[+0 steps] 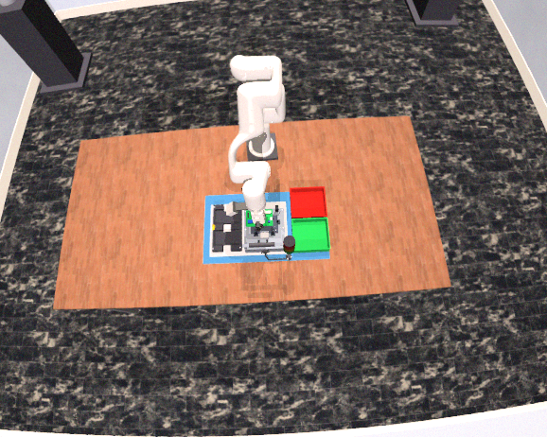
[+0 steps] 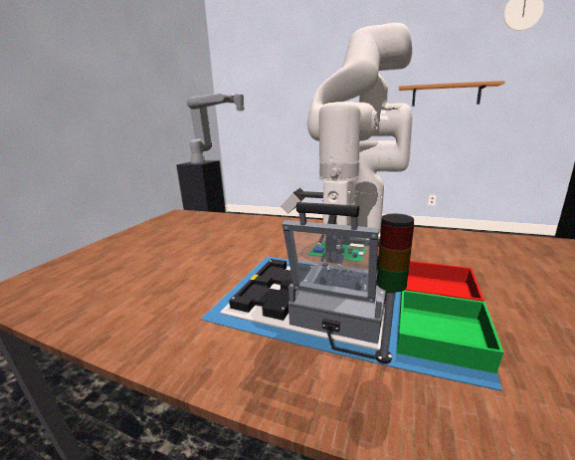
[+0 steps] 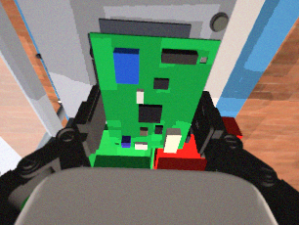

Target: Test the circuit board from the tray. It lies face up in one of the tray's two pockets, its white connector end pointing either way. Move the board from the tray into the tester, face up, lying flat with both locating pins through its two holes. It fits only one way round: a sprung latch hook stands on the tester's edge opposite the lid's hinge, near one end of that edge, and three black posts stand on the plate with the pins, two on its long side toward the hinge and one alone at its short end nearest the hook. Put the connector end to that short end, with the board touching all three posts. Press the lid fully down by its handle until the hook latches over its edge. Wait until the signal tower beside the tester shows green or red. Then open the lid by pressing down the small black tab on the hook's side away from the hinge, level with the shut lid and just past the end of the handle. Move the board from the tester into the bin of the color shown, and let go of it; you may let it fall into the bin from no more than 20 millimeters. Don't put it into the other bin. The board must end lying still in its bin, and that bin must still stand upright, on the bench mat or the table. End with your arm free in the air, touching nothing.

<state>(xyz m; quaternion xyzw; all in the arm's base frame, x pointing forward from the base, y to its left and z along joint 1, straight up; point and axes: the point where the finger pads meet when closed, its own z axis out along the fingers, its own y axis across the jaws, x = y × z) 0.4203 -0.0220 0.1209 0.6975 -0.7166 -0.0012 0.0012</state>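
Now: the tester plate 60 mm below my hand, 20 mm to the left of it and 10 mm ahead of it. Round my hand: small black tab: 80 mm to the left, 50 mm below, 50 mm behind; then clear lid: 130 mm ahead, 50 mm above, 10 mm to the left; then green circuit board: right at my hand.
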